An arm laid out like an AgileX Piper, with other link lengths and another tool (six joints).
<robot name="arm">
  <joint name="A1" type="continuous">
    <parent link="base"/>
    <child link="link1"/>
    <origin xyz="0 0 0.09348" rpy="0 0 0"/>
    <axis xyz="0 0 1"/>
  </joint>
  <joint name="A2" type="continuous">
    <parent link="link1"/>
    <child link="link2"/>
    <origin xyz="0 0 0" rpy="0 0 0"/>
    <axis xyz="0 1 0"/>
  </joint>
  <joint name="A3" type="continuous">
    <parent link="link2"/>
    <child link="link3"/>
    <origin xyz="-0.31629 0 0.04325" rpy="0 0 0"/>
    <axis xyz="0 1 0"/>
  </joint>
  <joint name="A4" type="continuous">
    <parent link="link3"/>
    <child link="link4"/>
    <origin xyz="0.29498 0 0.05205" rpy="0 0 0"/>
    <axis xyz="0.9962 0 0.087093"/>
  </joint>
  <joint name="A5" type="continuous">
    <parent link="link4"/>
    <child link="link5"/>
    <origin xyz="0 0 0" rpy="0 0 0"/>
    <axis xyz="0 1 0"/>
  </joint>
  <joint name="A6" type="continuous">
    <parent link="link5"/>
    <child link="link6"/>
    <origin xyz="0.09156 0 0.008" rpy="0 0 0"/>
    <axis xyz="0.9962 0 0.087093"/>
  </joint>
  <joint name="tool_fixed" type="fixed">
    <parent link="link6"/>
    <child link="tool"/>
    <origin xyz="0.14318 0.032 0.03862" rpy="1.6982 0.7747 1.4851"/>
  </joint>
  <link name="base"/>
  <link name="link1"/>
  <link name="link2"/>
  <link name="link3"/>
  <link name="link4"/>
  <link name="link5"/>
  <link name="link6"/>
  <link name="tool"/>
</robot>
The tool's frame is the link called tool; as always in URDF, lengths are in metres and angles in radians. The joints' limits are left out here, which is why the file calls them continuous.
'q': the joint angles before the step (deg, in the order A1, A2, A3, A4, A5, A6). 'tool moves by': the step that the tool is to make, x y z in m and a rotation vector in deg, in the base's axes. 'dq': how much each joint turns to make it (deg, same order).
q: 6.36, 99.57, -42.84, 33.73, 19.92, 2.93
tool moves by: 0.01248, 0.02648, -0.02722, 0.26, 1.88, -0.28
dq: 4.24, 6.64, -3.53, 0.51, -2.34, 3.62
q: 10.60, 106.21, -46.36, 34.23, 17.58, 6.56
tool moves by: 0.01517, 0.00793, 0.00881, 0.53, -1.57, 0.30
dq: 0.61, 0.65, -2.57, -0.11, 0.23, 0.52
